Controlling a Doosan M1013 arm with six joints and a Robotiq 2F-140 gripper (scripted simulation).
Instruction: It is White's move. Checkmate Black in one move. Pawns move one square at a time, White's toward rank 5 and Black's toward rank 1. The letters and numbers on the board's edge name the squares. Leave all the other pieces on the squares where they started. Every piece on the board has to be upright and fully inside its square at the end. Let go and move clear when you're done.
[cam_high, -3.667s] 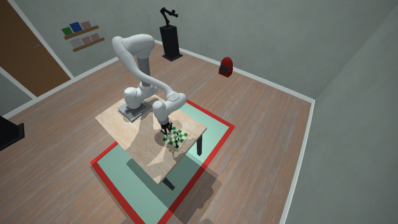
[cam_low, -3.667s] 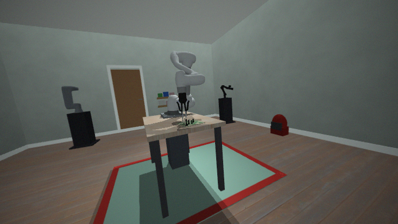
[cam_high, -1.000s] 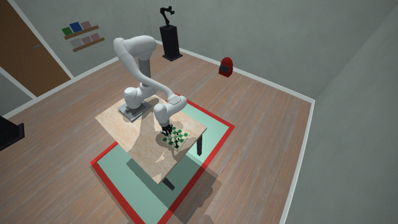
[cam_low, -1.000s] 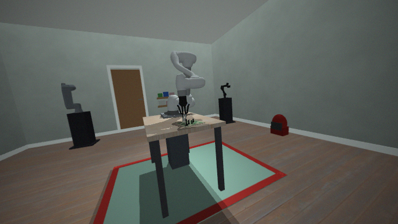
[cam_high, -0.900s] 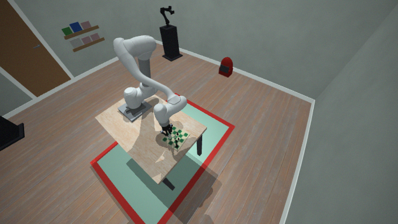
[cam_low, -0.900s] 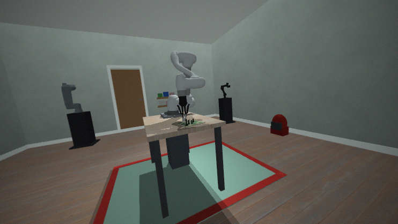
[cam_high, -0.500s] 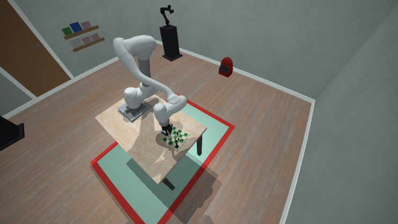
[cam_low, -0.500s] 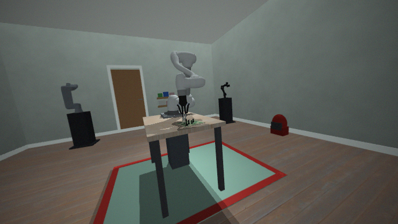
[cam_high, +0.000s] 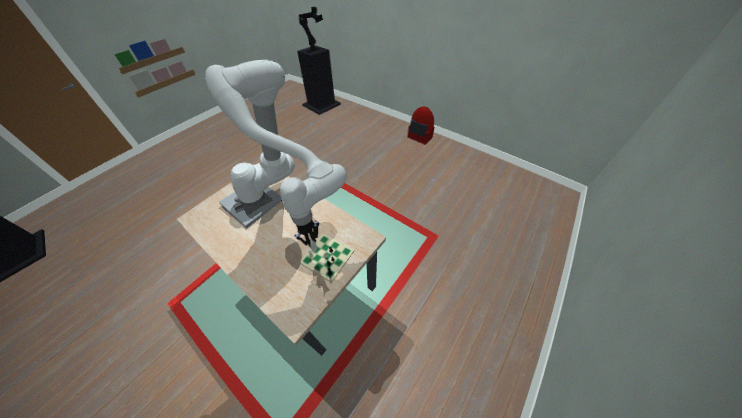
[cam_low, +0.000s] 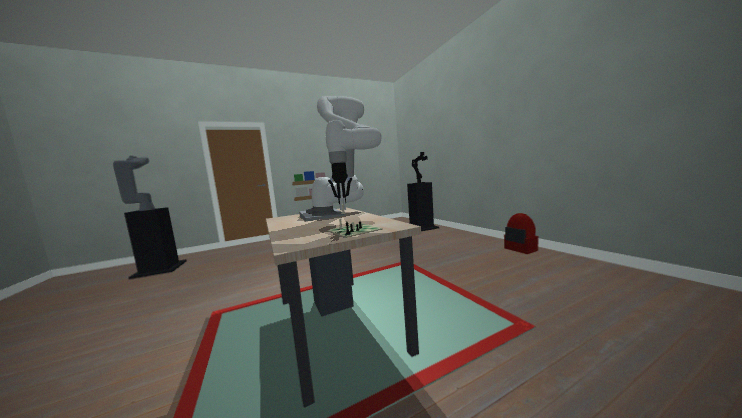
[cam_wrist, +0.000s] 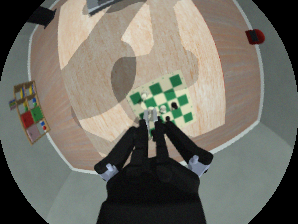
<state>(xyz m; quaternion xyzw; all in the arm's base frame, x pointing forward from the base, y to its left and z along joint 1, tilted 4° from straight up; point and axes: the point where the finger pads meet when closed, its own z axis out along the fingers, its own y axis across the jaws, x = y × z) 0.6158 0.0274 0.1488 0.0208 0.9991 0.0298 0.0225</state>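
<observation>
Right now my hand is 3 cm short of the chessboard, 4 cm to the right of it and 14 cm above it. Round my hand: white chess piece 3 cm below.
</observation>
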